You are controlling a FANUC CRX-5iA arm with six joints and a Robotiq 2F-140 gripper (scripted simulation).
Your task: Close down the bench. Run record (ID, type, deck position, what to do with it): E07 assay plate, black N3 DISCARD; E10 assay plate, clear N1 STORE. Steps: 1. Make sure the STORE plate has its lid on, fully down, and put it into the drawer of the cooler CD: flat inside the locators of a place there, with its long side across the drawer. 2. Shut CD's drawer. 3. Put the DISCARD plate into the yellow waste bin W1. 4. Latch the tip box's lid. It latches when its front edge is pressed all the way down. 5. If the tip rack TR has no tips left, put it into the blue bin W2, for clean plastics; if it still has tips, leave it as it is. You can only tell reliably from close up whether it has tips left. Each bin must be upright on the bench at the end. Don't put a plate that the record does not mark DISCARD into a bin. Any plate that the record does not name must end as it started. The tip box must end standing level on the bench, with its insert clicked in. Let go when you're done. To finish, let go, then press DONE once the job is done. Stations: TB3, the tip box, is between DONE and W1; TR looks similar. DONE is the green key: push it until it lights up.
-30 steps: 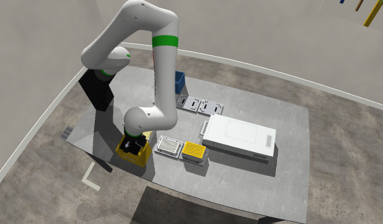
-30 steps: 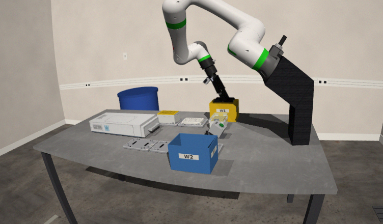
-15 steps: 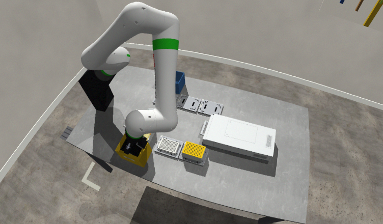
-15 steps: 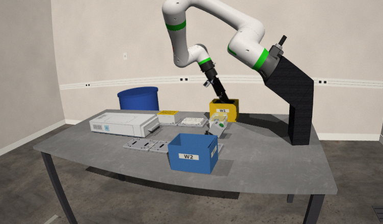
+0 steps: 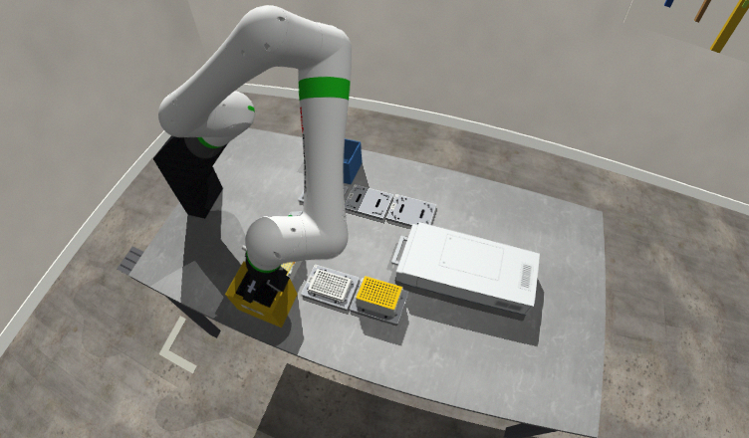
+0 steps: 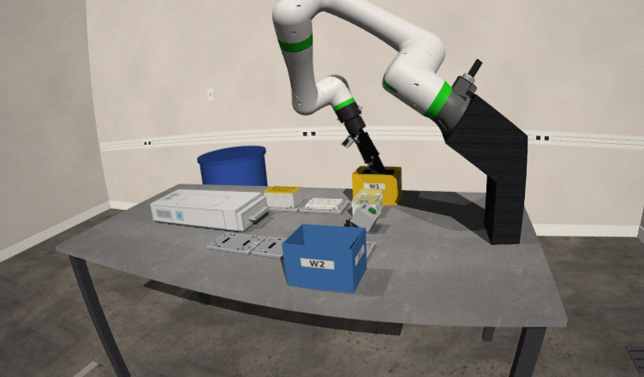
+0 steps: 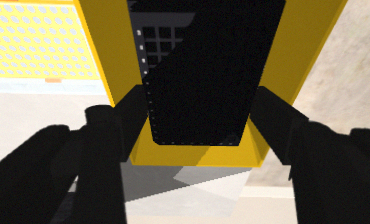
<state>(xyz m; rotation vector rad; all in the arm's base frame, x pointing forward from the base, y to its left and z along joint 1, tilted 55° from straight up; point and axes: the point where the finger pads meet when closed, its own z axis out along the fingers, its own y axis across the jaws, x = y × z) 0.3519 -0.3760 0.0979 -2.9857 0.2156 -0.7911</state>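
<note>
The black assay plate lies 20 mm below my hand. From my hand the other things lie so: clear tip box lid: 40 mm ahead, 150 mm to the left, 70 mm below; white plate: 210 mm ahead, 90 mm to the left, 110 mm below; yellow bin W1: 90 mm below.
</note>
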